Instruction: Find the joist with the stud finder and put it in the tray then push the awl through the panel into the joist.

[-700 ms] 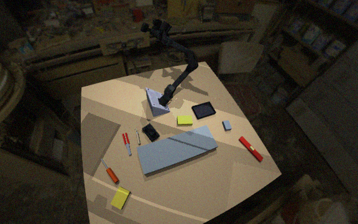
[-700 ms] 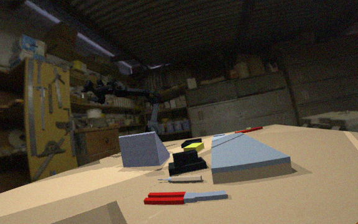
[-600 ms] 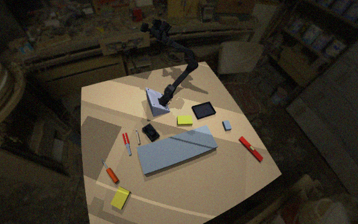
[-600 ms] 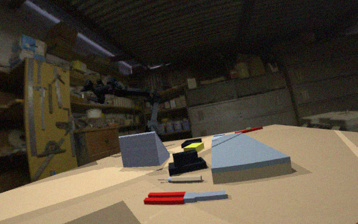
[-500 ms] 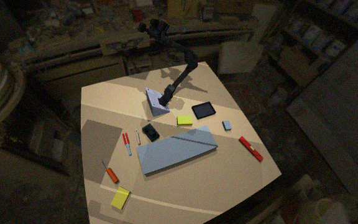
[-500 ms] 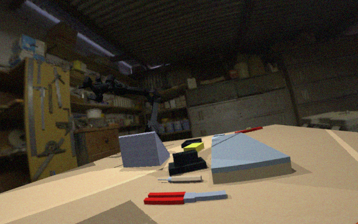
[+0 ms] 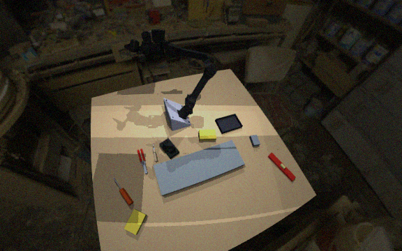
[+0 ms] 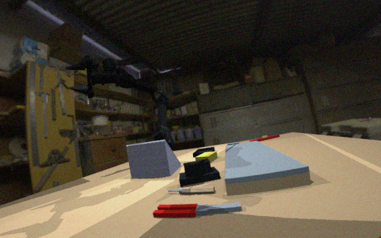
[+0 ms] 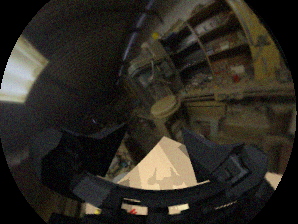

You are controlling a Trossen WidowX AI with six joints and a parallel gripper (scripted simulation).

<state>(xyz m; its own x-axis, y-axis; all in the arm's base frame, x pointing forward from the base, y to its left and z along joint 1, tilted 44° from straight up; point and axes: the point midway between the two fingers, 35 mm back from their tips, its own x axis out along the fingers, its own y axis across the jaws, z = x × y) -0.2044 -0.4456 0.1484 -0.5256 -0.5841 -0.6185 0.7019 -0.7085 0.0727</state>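
Right now the stud finder is 45 cm ahead of my gripper tip, 12 cm to the left of it and 41 cm below it. Also, from my gripper tip: small grey block: 56 cm ahead, 70 cm to the left, 44 cm below; then black tray: 38 cm ahead, 57 cm to the left, 44 cm below; then awl: 45 cm ahead, 3 cm to the left, 44 cm below.
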